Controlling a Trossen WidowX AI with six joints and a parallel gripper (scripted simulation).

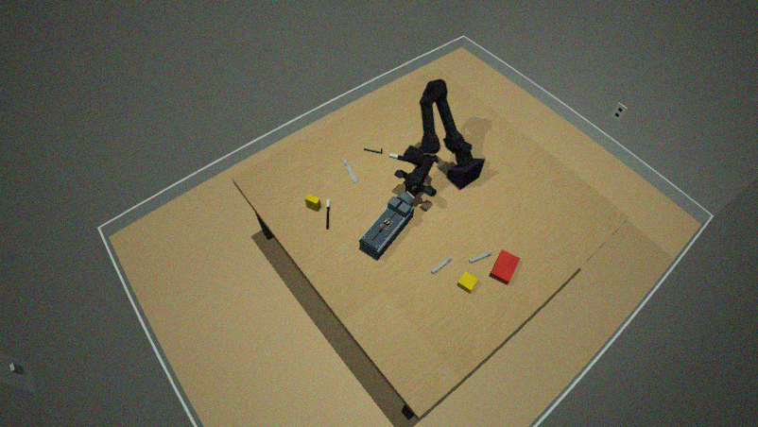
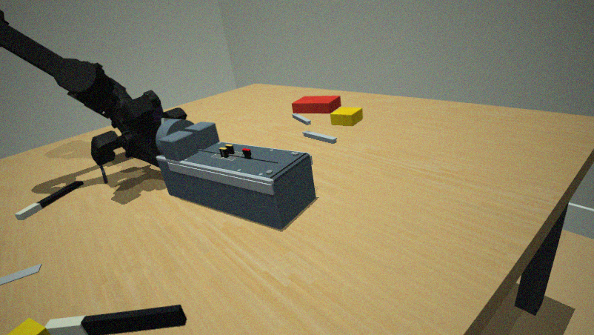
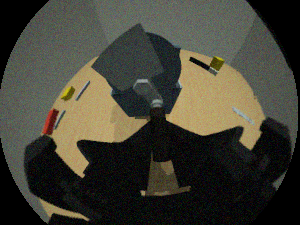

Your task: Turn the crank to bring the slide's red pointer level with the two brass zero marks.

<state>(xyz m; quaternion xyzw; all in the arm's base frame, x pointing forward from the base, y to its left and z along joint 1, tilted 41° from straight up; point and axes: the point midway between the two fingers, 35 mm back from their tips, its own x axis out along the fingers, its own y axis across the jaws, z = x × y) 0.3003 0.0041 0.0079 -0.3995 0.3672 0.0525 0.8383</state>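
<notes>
Right now my gripper tip is 2 cm past the dark crank handle, 1 cm to the left of it and 2 cm below it. Also, from my gripper tip: red pointer: 19 cm ahead, 9 cm to the left, 4 cm above; red block: 17 cm behind, 46 cm to the left, 2 cm below; grey bar: 12 cm ahead, 29 cm to the right, 4 cm below.
</notes>
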